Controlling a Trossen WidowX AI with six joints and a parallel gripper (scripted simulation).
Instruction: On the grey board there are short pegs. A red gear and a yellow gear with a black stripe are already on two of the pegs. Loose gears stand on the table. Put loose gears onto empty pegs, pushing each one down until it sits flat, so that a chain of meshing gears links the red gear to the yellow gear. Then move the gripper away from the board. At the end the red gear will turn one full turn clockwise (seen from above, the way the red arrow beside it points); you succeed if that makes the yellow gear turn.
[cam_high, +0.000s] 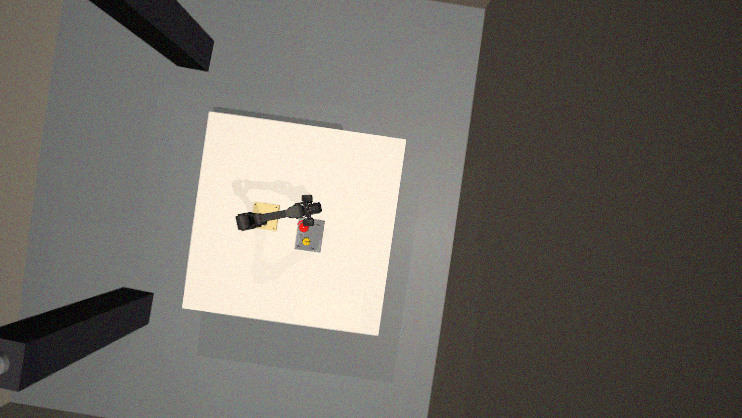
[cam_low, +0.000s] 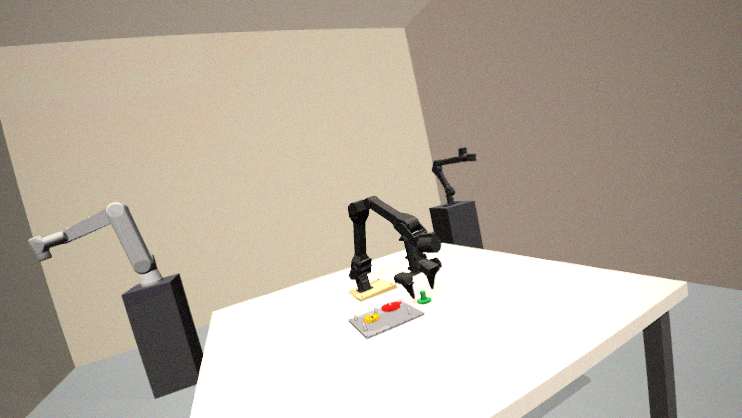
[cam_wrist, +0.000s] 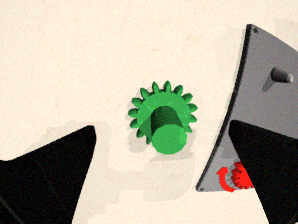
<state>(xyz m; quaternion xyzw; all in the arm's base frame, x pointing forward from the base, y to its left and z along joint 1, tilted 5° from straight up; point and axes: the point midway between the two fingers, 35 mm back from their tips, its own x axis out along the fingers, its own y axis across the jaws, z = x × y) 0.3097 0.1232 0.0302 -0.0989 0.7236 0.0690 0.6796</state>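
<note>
Right now my gripper tip is 210 mm to the left of the yellow gear and 10 mm above it. From my gripper tip the other things lie so: red gear 120 mm to the right, 30 mm behind, 10 mm below; then grey board 160 mm to the right, 20 mm below, 10 mm ahead; then green gear 10 mm below.
</note>
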